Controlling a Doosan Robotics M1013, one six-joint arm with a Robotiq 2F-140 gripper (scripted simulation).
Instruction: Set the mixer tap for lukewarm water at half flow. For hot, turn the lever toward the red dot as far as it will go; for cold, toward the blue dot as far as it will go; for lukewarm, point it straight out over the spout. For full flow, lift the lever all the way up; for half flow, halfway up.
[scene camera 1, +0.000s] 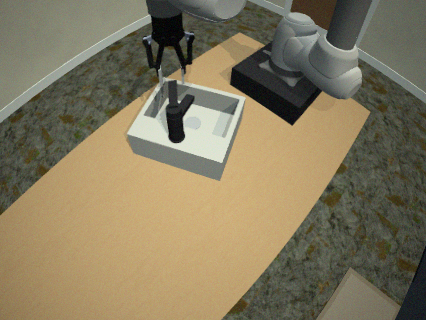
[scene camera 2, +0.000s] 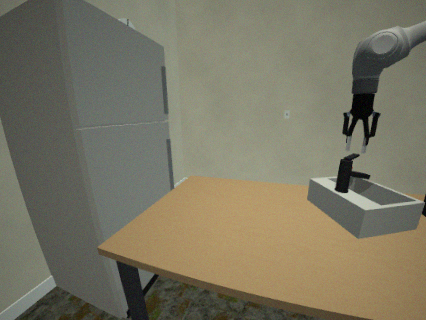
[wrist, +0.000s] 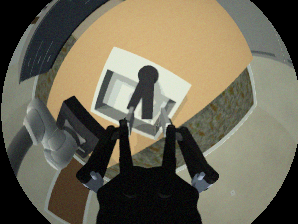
Scene:
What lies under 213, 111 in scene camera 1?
A white sink basin.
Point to my gripper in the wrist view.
147, 113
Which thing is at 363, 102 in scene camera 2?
My gripper.

